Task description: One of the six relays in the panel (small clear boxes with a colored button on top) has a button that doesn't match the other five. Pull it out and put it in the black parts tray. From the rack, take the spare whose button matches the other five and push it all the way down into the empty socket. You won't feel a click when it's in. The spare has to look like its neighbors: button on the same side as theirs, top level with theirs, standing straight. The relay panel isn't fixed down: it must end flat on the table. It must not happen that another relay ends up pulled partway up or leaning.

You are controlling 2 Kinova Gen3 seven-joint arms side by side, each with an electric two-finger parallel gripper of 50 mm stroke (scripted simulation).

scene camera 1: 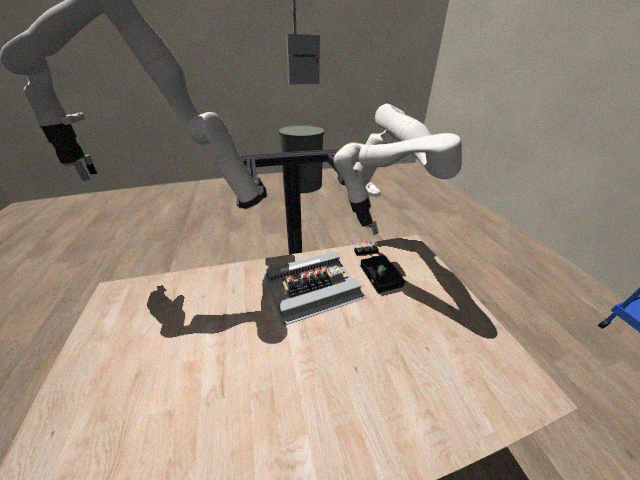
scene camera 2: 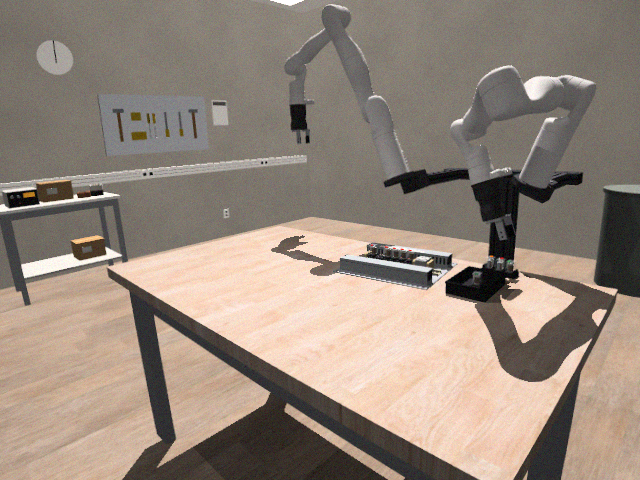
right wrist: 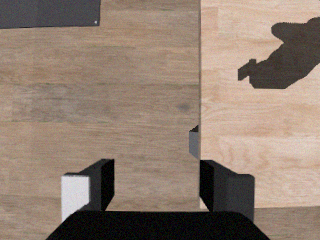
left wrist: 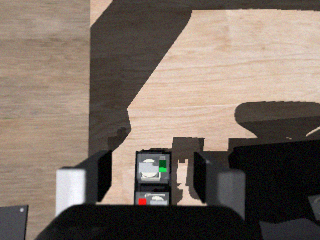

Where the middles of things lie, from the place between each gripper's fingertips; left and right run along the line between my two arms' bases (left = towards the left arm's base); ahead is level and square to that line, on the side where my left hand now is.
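My left gripper (scene camera 2: 507, 237): 12 cm above the black parts tray (scene camera 2: 452, 286), 16 cm short of it, 3 cm to the left of it. Relay panel (scene camera 1: 313, 298): 11 cm below my left hand, 11 cm ahead, 31 cm to the right.
My right hand (scene camera 1: 90, 177): 40 cm above the relay panel, 35 cm short of it, 69 cm to the right of it. Black parts tray: 41 cm below my right hand, 40 cm ahead, 96 cm to the left.
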